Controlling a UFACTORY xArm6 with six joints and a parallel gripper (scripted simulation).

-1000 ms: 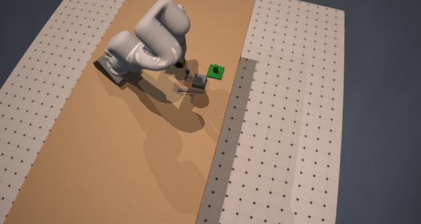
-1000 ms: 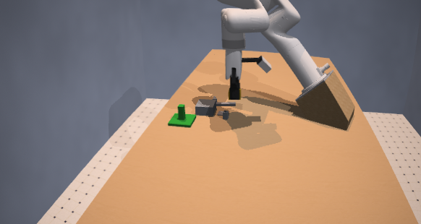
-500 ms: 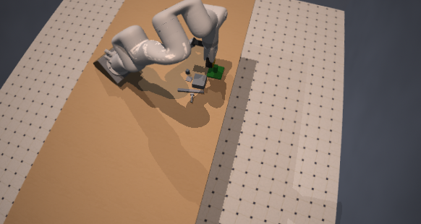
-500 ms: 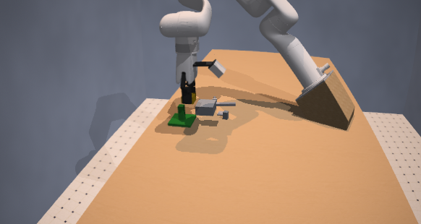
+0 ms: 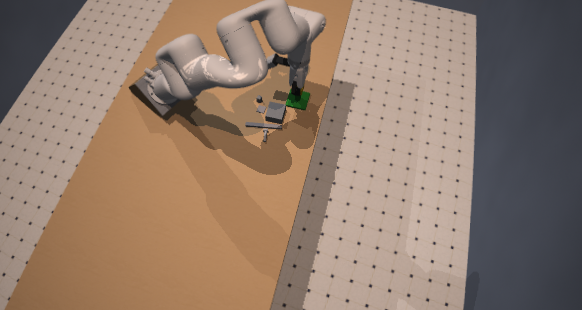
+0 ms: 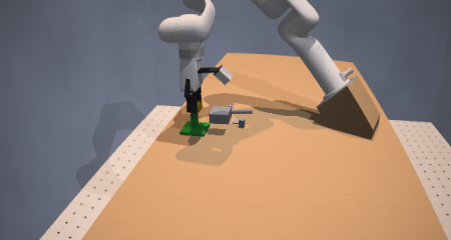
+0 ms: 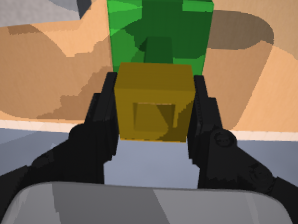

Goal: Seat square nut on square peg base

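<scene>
Right now the grey block is 90 mm to the right of my hand, 70 mm below it and 60 mm behind it. Also, from my hand: thin grey bar (140 mm to the right, 90 mm below, 90 mm behind); then small grey cube (140 mm behind, 80 mm below, 40 mm to the right).
</scene>
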